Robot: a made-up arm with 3 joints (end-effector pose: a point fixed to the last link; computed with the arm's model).
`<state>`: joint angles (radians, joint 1 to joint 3).
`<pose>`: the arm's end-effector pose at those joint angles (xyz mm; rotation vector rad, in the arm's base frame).
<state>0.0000 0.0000 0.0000</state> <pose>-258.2 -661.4 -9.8 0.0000 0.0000 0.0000</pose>
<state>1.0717 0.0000 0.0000</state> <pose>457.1 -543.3 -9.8 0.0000 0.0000 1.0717</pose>
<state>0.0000 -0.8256 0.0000</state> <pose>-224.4 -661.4 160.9 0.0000 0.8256 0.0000</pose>
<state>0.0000 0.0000 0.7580</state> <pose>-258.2 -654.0 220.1 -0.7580 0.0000 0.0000</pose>
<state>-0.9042 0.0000 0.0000</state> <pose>-679.5 -206.0 -9.8 0.0000 0.0000 -0.9042</pose>
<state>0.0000 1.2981 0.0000</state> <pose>-58.4 -661.4 -179.6 0.0000 -1.2981 0.0000</pose>
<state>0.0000 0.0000 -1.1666</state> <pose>-258.2 -387.0 -214.5 1.1666 0.0000 0.0000</pose>
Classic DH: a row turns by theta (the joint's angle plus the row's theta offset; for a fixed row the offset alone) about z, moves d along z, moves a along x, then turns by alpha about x. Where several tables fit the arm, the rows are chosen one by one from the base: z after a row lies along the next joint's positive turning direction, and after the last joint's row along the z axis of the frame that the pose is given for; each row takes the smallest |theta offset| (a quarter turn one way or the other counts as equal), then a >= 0, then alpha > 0; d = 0 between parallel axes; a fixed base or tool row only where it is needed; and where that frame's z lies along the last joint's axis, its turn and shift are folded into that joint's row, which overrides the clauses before.
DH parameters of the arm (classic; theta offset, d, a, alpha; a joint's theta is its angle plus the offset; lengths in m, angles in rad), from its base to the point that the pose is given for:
joint 1: 0 0.037 -0.0464 1.5708
joint 2: 1.5708 0.3691 0.0588 -1.5708
joint 3: -1.5708 0.2118 0.2923 -1.5708
tool (fixed): 1.5708 -0.1056 0 0

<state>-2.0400 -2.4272 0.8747</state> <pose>-683.8 61.1 13.0 1.5589 1.3770 -0.1502</pose>
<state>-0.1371 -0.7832 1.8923</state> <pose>12.1 -382.2 448.3 -1.7267 0.6458 0.6406</pose>
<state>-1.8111 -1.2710 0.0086</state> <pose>-607.3 304.5 226.3 1.1249 0.8931 -1.5283</pose>
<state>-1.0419 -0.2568 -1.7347</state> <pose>-341.5 153.9 -114.6 1.6805 -0.7341 -0.9737</pose>
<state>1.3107 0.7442 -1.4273</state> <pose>286.9 -113.4 -287.1 1.6367 0.3865 1.5535</pose>
